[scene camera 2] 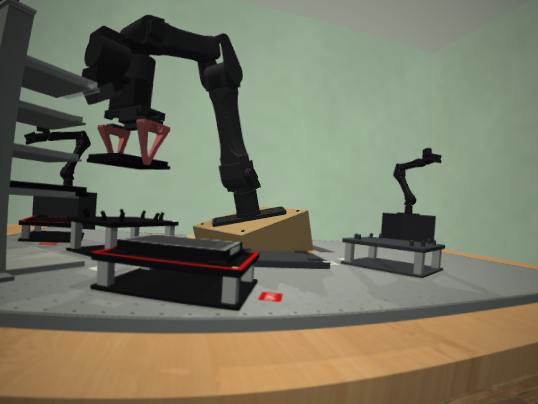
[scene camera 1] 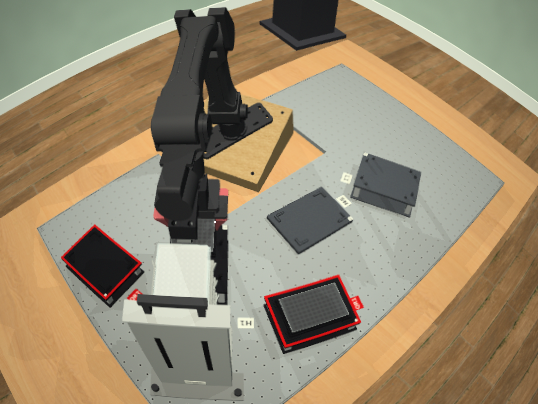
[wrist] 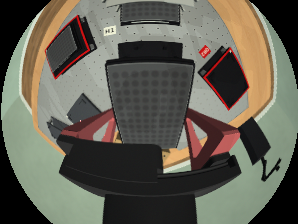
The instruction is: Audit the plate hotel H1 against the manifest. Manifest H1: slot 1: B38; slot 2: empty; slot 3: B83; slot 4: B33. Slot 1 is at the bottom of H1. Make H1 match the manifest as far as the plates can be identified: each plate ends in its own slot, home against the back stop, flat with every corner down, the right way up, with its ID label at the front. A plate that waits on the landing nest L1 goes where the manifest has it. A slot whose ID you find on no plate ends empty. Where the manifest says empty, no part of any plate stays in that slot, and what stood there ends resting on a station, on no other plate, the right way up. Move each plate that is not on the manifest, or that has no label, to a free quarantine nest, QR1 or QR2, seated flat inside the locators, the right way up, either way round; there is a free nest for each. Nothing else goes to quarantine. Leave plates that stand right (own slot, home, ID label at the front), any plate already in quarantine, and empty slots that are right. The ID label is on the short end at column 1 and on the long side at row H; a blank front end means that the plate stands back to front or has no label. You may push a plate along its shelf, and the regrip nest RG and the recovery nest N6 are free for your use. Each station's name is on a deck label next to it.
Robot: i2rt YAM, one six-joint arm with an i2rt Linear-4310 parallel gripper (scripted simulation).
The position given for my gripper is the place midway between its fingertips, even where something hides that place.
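There is a pale translucent plate [scene camera 1: 183,270] in the scene, and I also see a plate hotel H1 [scene camera 1: 183,346] and a raised landing nest L1 [scene camera 1: 386,178]. In the wrist view the pale translucent plate is out of frame. As for my gripper [scene camera 2: 130,165], I see it in scene camera 1 [scene camera 1: 193,227] and in the wrist view [wrist: 150,111] too.
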